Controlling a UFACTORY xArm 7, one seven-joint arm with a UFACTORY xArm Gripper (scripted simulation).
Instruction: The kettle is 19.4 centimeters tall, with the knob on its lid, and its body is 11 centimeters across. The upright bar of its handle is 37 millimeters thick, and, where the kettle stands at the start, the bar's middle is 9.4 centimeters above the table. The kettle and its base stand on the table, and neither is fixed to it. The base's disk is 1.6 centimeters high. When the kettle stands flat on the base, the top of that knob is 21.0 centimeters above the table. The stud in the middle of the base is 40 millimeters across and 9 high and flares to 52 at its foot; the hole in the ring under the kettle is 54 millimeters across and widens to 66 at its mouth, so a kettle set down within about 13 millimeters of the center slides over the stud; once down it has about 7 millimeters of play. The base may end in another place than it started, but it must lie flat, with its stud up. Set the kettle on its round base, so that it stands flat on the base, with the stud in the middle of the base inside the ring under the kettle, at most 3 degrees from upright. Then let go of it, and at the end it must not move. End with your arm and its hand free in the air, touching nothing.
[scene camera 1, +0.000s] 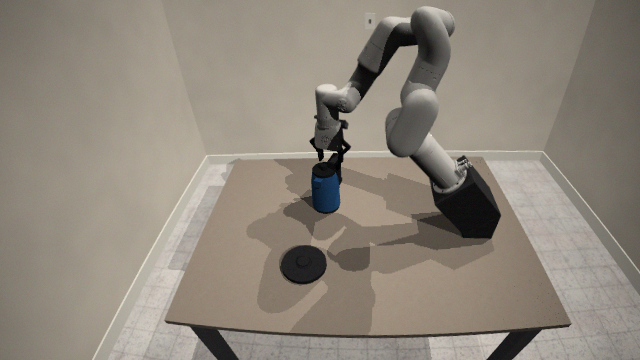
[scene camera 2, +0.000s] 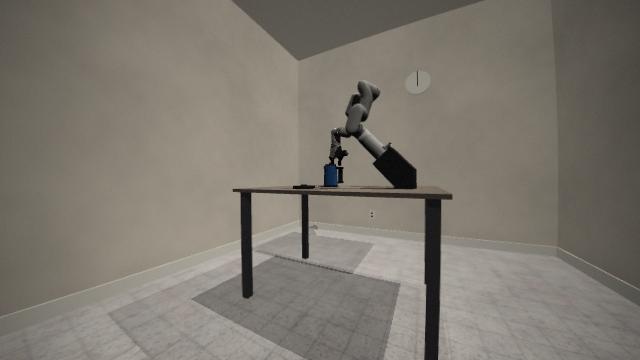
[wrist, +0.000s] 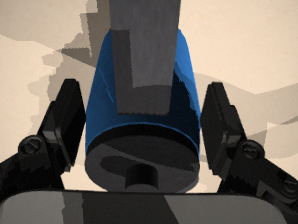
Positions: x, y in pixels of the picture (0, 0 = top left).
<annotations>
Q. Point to a blue kettle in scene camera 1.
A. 325, 181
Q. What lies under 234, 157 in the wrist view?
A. The gripper.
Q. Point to a black round base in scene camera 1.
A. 304, 264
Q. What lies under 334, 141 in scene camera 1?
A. The gripper.
</annotations>
